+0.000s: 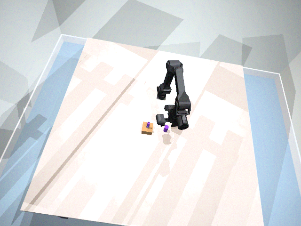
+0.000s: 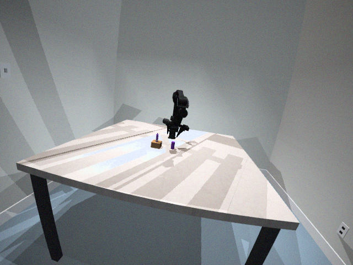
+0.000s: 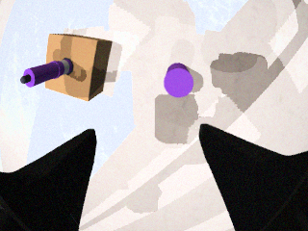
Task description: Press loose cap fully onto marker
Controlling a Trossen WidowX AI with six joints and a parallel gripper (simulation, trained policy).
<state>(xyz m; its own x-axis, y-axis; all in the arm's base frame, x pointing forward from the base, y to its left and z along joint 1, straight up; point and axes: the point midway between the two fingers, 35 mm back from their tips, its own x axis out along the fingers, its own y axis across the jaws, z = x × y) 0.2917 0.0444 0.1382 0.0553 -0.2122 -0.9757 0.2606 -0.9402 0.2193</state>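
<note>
Right now my gripper tip is 80 mm above the purple cap, 20 mm past it and 10 mm to the right of it. Round my gripper tip: holder block 110 mm to the right, 80 mm below, 10 mm behind.
</note>
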